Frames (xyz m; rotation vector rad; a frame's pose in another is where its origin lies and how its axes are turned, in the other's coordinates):
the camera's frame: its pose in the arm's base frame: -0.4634 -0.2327 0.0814 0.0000 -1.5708 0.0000
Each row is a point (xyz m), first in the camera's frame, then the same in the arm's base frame.
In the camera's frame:
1: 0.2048 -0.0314 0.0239
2: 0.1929 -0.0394 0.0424
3: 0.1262 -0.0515 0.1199
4: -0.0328 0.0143 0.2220
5: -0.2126 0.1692 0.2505
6: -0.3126 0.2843 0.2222
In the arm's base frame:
1: -0.4873 -0.2641 0.2862
2: -0.5058 -0.2721 0.2743
3: -0.5833 -0.2842 0.2076
4: -0.6854 -0.2184 0.0486
5: -0.7139 -0.0635 -0.1312
6: -0.6856 0.0516 -0.2312

